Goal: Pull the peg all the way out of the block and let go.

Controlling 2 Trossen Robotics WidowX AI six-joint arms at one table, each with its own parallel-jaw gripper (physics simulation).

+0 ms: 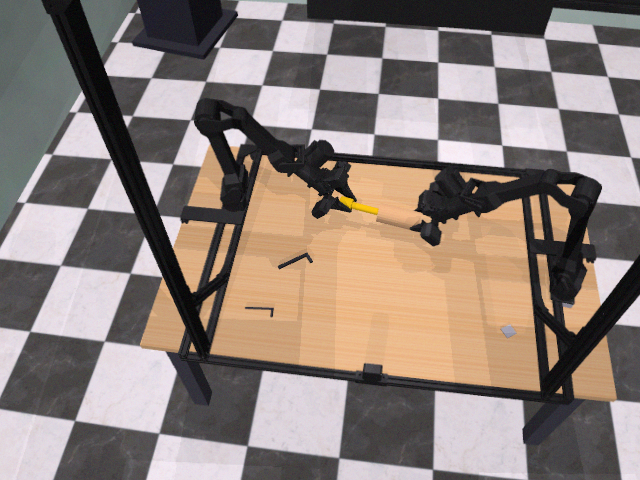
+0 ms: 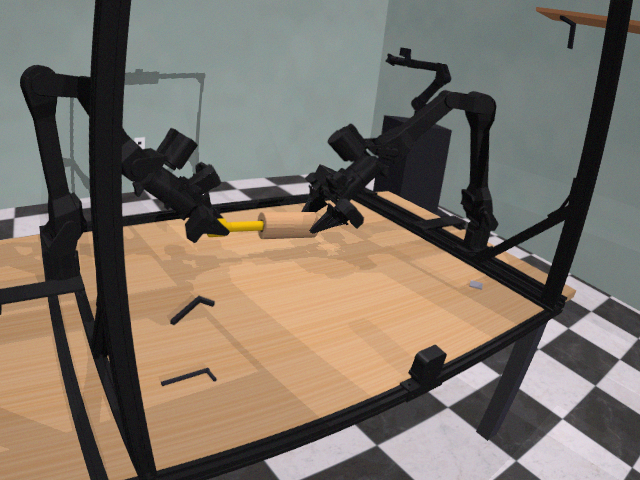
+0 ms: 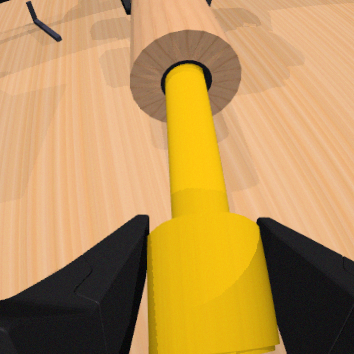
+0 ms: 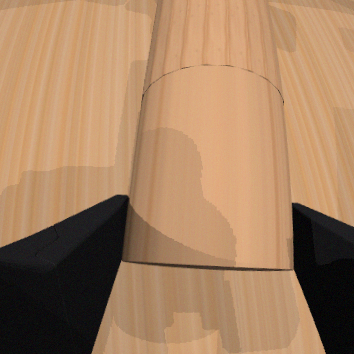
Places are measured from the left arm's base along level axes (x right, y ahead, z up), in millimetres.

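Pixels of known places: left gripper, fingertip midpoint: (image 1: pixel 353 206) (image 2: pixel 227 229) (image 3: pixel 202 227); right gripper, fingertip midpoint: (image 1: pixel 412 220) (image 2: pixel 305 225) (image 4: pixel 207 211); left arm's base at its link origin: (image 1: pixel 234 205) (image 2: pixel 62 275); right arm's base at its link origin: (image 1: pixel 562 292) (image 2: pixel 475 245).
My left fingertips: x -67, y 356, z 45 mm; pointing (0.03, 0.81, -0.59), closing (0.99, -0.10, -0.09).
Ahead of a thing's pixels: the offset from my left fingertips to its top centre. "spot": to the spot under its first point.
The wooden cylindrical block {dx +0, dy +135, dz +32 mm} (image 1: pixel 395 215) (image 2: pixel 284 225) (image 3: pixel 225 75) (image 4: pixel 215 150) lies roughly level, seemingly above the table. The yellow peg {dx +0, dy +20, dz +22 mm} (image 1: pixel 366 207) (image 2: pixel 245 225) (image 3: pixel 192 140) has its thin shaft's tip in the dark hole of the block's left end; most of the shaft shows outside. My left gripper (image 1: pixel 351 205) (image 2: pixel 221 226) (image 3: pixel 202 227) is shut on the peg's thick head, a finger against each side. My right gripper (image 1: pixel 417 219) (image 2: pixel 308 222) (image 4: pixel 207 211) is shut on the block's far end from the peg. How deep the tip sits is hidden.
Two black hex keys, a larger one {dx +205, dy -112, dz -56 mm} (image 1: pixel 294 260) (image 2: pixel 192 308) and a smaller one {dx +379, dy -155, dz -58 mm} (image 1: pixel 261 308) (image 2: pixel 188 377), lie at the front left. A small grey square {spot: dx +240, dy +495, dz -61 mm} (image 1: pixel 508 331) (image 2: pixel 475 284) lies at the right. A black box {spot: dx +478, dy +183, dz -11 mm} (image 1: pixel 372 372) (image 2: pixel 428 364) sits on the front rail.
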